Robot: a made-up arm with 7 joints.
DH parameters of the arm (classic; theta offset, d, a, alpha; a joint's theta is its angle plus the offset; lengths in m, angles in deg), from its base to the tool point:
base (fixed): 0 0 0 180
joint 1: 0 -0.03 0.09 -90
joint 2: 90 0.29 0.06 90
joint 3: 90 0.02 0.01 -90
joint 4: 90 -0.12 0.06 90
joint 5: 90 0.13 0.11 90
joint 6: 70.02 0 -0.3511 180
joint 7: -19.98 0.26 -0.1 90
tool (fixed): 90 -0.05 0 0
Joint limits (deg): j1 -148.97..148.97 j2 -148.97..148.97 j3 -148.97..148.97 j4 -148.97..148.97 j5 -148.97..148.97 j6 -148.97..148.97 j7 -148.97..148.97
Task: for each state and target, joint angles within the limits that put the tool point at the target. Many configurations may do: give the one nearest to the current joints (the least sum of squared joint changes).
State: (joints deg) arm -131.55 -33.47 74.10 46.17 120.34 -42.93 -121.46
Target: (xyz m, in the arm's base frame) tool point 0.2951 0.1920 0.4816
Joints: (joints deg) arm -113.66 -21.62 46.01 60.67 119.92 -61.30 -126.83
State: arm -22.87 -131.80 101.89 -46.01 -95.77 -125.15 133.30
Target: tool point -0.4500 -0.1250 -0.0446
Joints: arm 4.50 -126.25 91.88 -59.74 -102.50 -140.54 121.32
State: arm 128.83 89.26 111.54 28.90 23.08 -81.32 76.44
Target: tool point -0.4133 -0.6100 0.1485
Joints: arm 90.10 101.71 125.49 18.00 16.46 -97.35 77.06
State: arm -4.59 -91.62 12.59 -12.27 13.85 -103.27 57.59
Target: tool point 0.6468 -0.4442 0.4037
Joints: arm -6.77 -58.12 -4.75 4.25 37.25 -85.76 53.18
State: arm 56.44 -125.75 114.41 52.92 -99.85 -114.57 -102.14
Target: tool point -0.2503 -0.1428 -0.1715
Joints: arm 44.90 -95.87 95.35 14.00 -56.25 -89.63 -81.32
